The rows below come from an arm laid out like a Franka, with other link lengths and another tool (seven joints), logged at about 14 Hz.
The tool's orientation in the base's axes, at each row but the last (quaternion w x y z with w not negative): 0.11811 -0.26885 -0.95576 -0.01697; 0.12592 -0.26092 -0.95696 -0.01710; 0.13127 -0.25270 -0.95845 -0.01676; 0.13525 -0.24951 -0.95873 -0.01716; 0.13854 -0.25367 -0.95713 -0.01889; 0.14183 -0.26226 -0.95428 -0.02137; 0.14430 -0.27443 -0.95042 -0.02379
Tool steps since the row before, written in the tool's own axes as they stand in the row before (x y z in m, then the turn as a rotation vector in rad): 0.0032 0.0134 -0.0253 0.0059 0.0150 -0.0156; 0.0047 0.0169 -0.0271 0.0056 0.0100 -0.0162; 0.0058 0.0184 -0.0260 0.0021 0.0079 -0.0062; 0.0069 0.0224 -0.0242 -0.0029 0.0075 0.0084; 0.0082 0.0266 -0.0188 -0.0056 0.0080 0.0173; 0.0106 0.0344 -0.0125 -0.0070 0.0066 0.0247; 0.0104 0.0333 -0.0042 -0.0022 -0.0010 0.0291
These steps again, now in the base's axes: 0.0098 0.0107 0.0249 0.0063 0.0143 0.0161; 0.0109 0.0142 0.0268 0.0041 0.0098 0.0167; 0.0105 0.0163 0.0260 0.0036 0.0073 0.0063; 0.0111 0.0204 0.0244 0.0039 0.0060 -0.0091; 0.0110 0.0251 0.0194 0.0042 0.0061 -0.0184; 0.0120 0.0334 0.0138 0.0027 0.0051 -0.0259; 0.0103 0.0331 0.0059 -0.0064 0.0016 -0.0285
